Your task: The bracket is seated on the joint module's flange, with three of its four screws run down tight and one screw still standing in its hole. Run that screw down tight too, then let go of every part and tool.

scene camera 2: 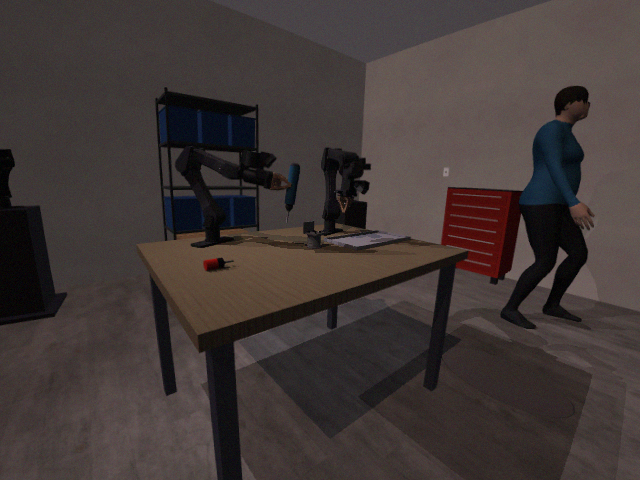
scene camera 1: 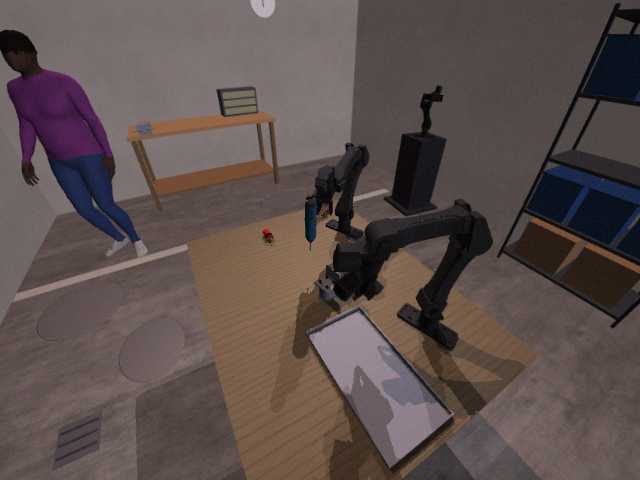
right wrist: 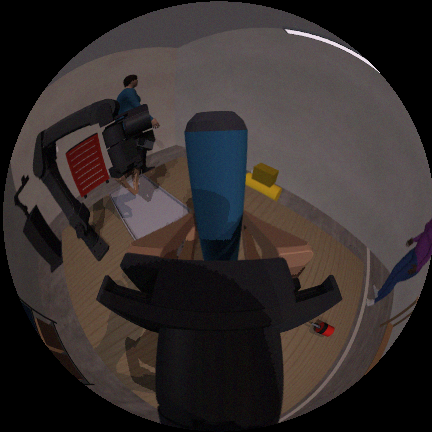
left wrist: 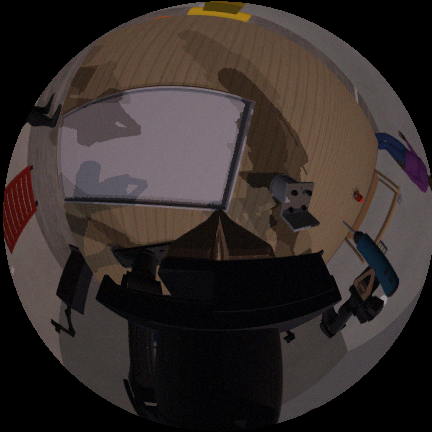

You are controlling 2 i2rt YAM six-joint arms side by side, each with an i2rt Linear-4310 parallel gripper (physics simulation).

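Places are measured from the left arm's base along level axes (x back, y right, z up), in millimetres.
Where they show: left gripper, fingertip midpoint: [scene camera 2: 343, 212] [scene camera 1: 355, 300] [right wrist: 135, 193] [left wrist: 218, 215]; right gripper, fingertip midpoint: [scene camera 2: 292, 185] [scene camera 1: 310, 221] [right wrist: 218, 215] [left wrist: 378, 262]; left arm's base at its link origin: [scene camera 2: 329, 232] [scene camera 1: 426, 325] [right wrist: 93, 241] [left wrist: 146, 254]; right arm's base at its link origin: [scene camera 2: 213, 242] [scene camera 1: 344, 229].
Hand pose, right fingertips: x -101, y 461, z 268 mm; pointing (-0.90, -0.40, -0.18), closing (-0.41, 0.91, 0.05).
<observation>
Each offset is from my right fingertips to the top centre of the thing.
The joint module @(dx -34, dy -114, dz -204 mm) [scene camera 1: 326, 296] [scene camera 2: 313, 241] [left wrist: 279, 187] stands upright on the table, with the grey bracket [left wrist: 301, 200] [scene camera 2: 308, 226] on its flange. Four dark screw heads show on the bracket in the left wrist view; I cannot tell whether one stands higher. My right gripper [right wrist: 218, 215] [scene camera 2: 289, 182] is shut on the blue screwdriver @(dx +4, dy +4, dz +89 mm) [scene camera 1: 310, 222] [scene camera 2: 292, 188] [left wrist: 376, 260] [right wrist: 217, 175]. Its bit points down, in the air, apart from the bracket. My left gripper [left wrist: 218, 215] [scene camera 2: 343, 210] is shut and empty, beside the joint module and above the table near the tray.
A grey-white tray @(dx -165, dy -415, dz -252 mm) [scene camera 1: 341, 348] [scene camera 2: 361, 239] [left wrist: 165, 150] [right wrist: 155, 214] lies beside the joint module. A red and black tool @(dx +33, dy +336, dz -234 mm) [scene camera 1: 267, 234] [scene camera 2: 212, 264] [left wrist: 358, 196] [right wrist: 325, 328] lies near the table's far edge in scene camera 1. Two people stand away from the table.
</observation>
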